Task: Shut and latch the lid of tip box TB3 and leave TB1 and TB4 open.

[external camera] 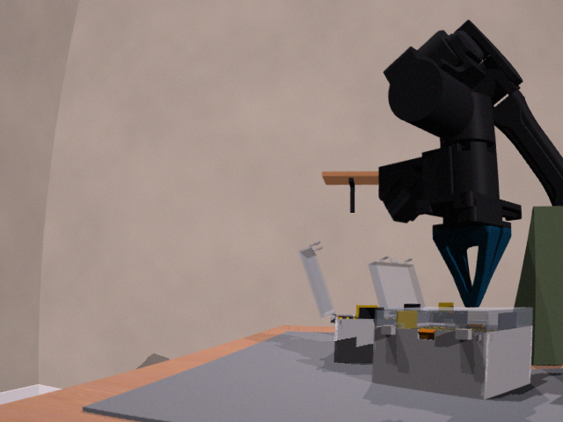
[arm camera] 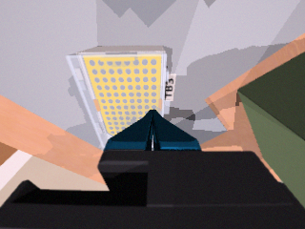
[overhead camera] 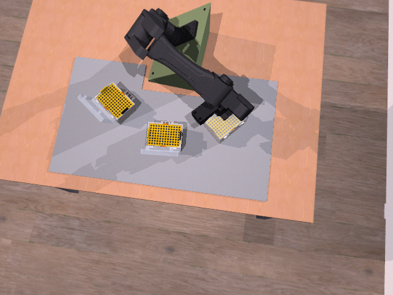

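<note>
My gripper is now 3 cm above the box insert, 2 cm to the right of it and 2 cm short of it. From my hand the other things lie so: tip box (4 cm below, 2 cm to the left, 2 cm ahead).
</note>
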